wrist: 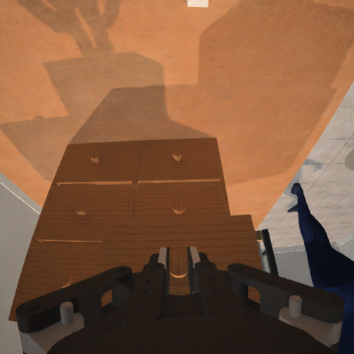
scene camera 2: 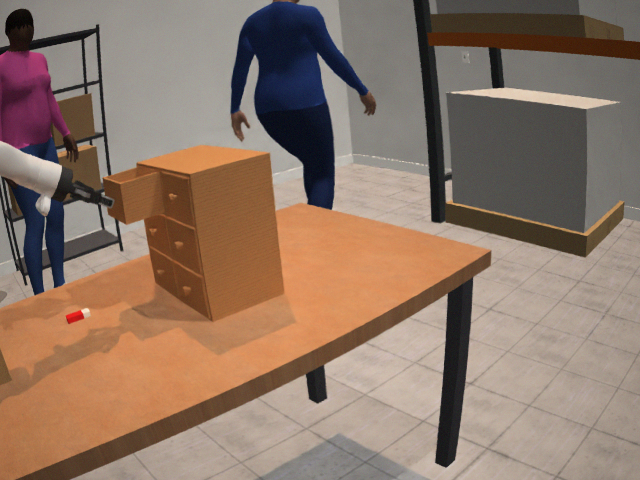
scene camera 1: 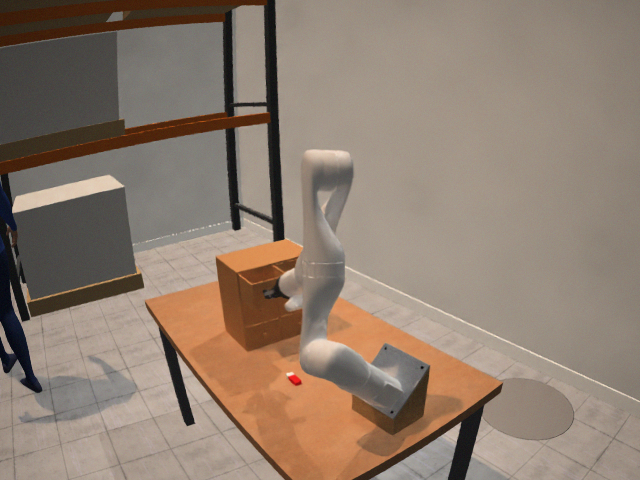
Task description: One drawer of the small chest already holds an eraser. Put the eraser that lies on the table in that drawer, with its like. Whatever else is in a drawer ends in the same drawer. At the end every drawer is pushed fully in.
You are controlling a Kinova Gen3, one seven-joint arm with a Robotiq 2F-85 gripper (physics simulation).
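The wooden chest [scene camera 1: 231, 297] [scene camera 2: 237, 232] [wrist: 95, 195] has two columns of three drawers. Seen from its front, its top left drawer [scene camera 1: 251, 299] [scene camera 2: 142, 198] [wrist: 227, 235] is pulled well out; the other drawers whose fronts show look shut. My gripper [scene camera 1: 266, 293] [scene camera 2: 109, 202] [wrist: 178, 258] is shut on the knob [wrist: 178, 275] of that open drawer. Part of the drawer's inside shows in scene camera 1, with no eraser visible there; the rest is hidden. The red and white eraser [scene camera 1: 294, 379] [scene camera 2: 77, 315] lies on the table in front of the chest; its white end [wrist: 198, 3] shows in the wrist view.
The table [scene camera 1: 206, 356] [scene camera 2: 361, 258] carries the chest and my arm's wedge-shaped base [scene camera 1: 413, 397]. A person in blue [scene camera 2: 292, 67] stands behind the chest, and a person in pink [scene camera 2: 25, 98] stands beyond my arm. A large grey box [scene camera 1: 77, 242] [scene camera 2: 516, 160] stands on the floor.
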